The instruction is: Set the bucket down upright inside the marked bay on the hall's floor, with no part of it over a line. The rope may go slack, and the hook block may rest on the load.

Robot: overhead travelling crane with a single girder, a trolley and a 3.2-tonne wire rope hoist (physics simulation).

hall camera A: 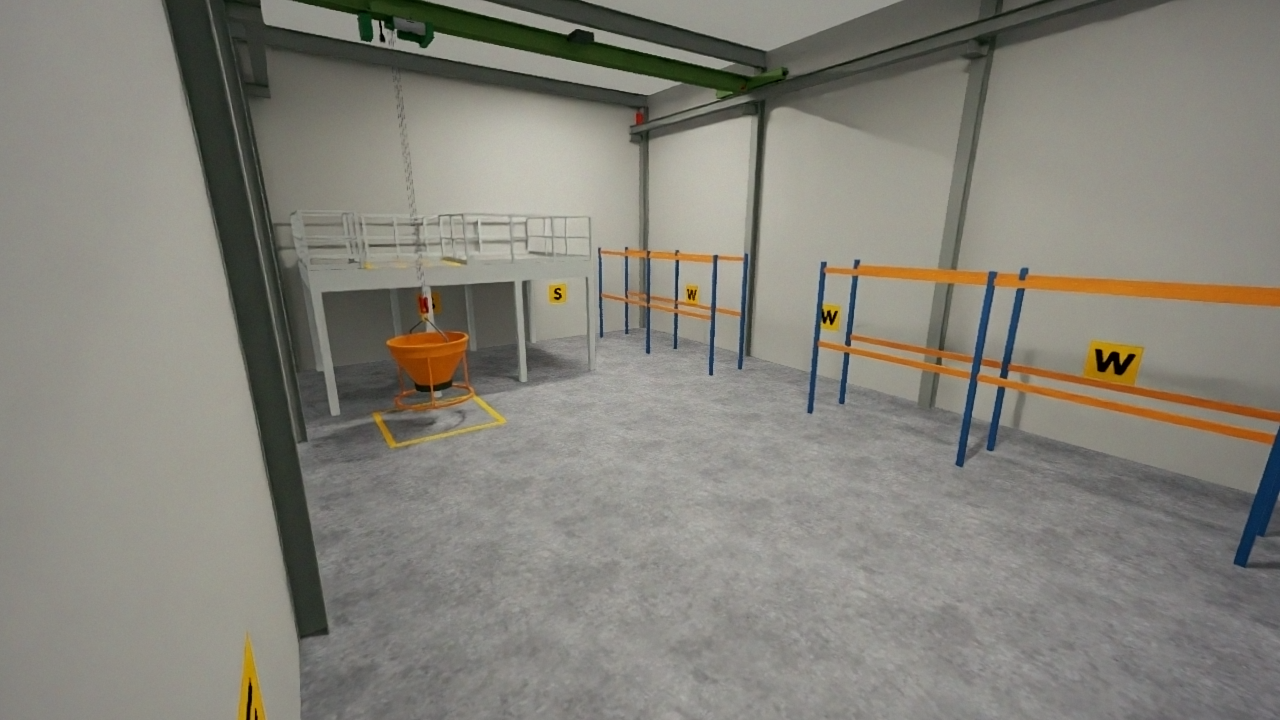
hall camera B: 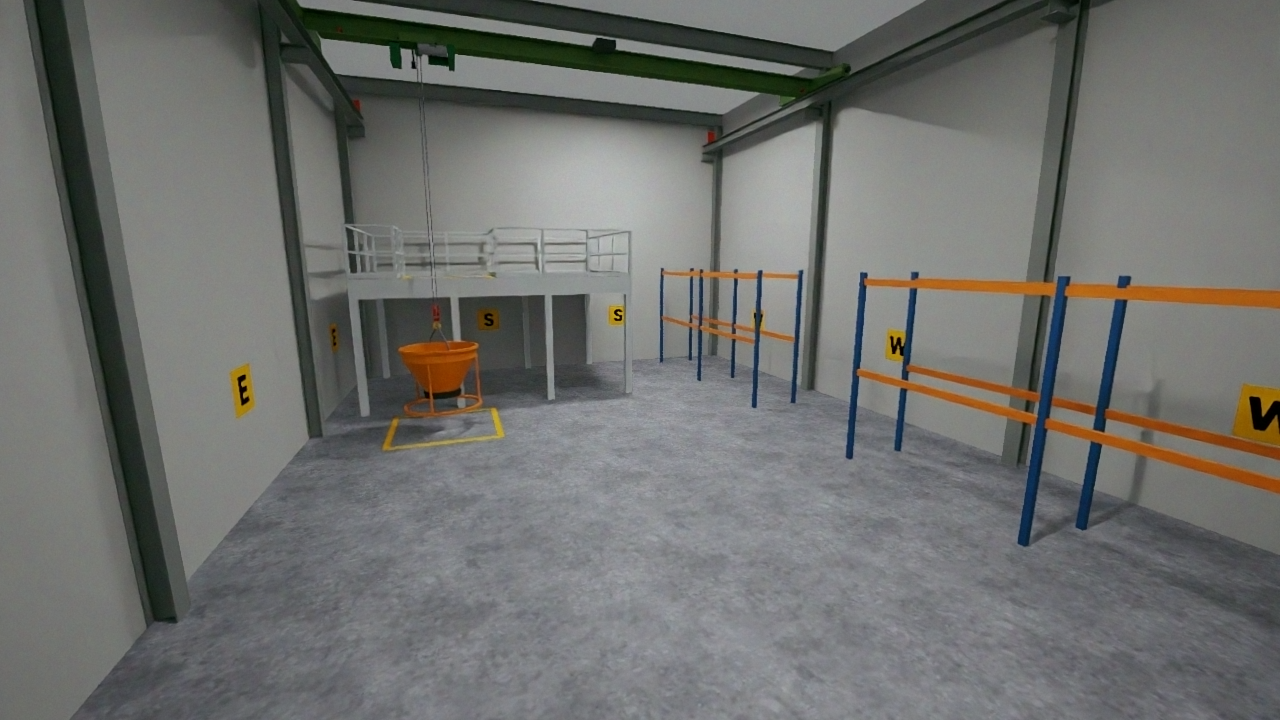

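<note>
The orange bucket hangs upright from the hook, low over the hall's floor. My gripper, the hook under the red hook block, holds the bucket by its bail, and the rope above looks straight. The marked bay is a yellow outline on the floor. The bucket's round base frame shows above the rear part of the bay, with a gap to the floor. A soft shadow lies inside the outline. The base frame covers part of the bay's rear line in both views.
A grey platform with railings and legs stands close behind the bucket. Blue and orange racks stand along the right wall. The green girder spans overhead. A steel column stands on the left.
</note>
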